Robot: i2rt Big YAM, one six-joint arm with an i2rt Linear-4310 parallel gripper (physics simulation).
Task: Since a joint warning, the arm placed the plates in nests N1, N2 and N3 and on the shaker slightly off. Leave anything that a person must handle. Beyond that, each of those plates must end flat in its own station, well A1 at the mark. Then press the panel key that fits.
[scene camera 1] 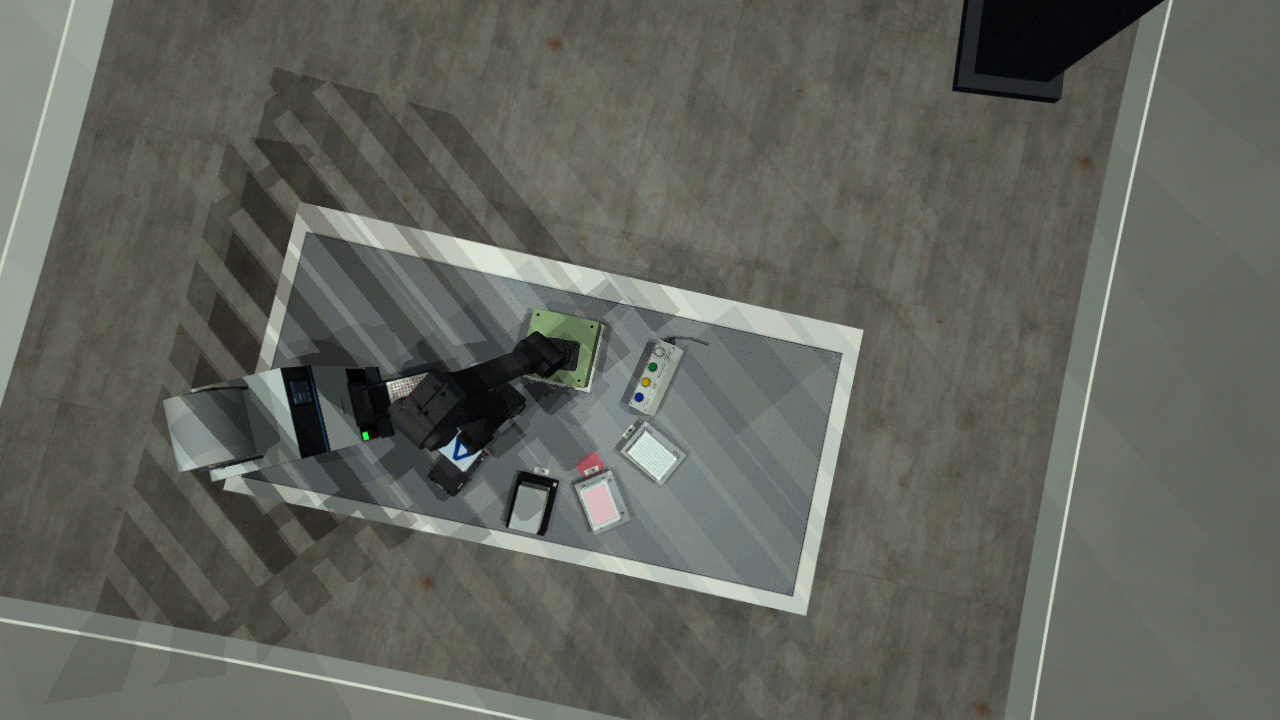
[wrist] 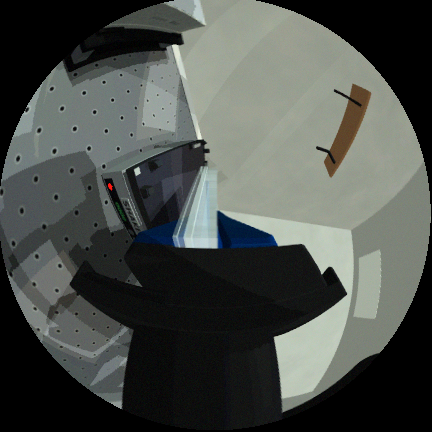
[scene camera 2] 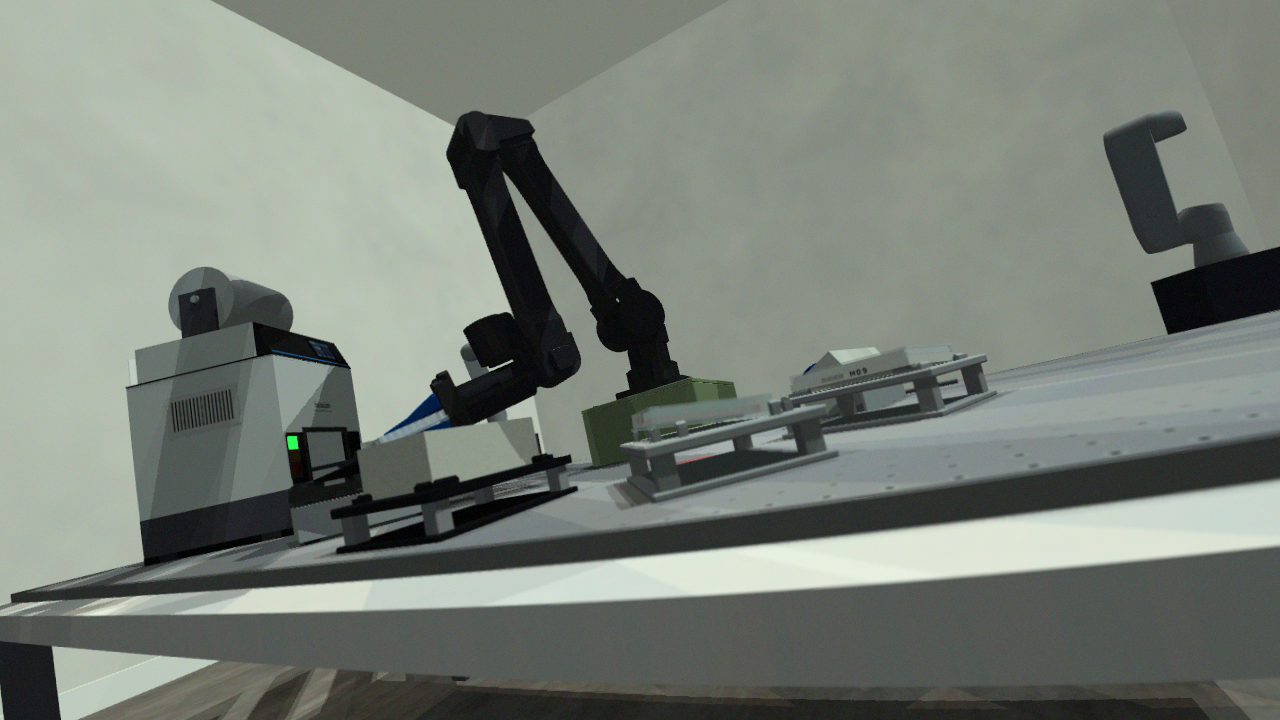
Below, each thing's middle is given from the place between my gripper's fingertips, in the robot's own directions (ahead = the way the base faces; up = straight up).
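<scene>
There is the shaker unit [scene camera 2: 311, 522], and I find it 6 cm below my hand, 1 cm to the right of it and 4 cm ahead of it.
</scene>
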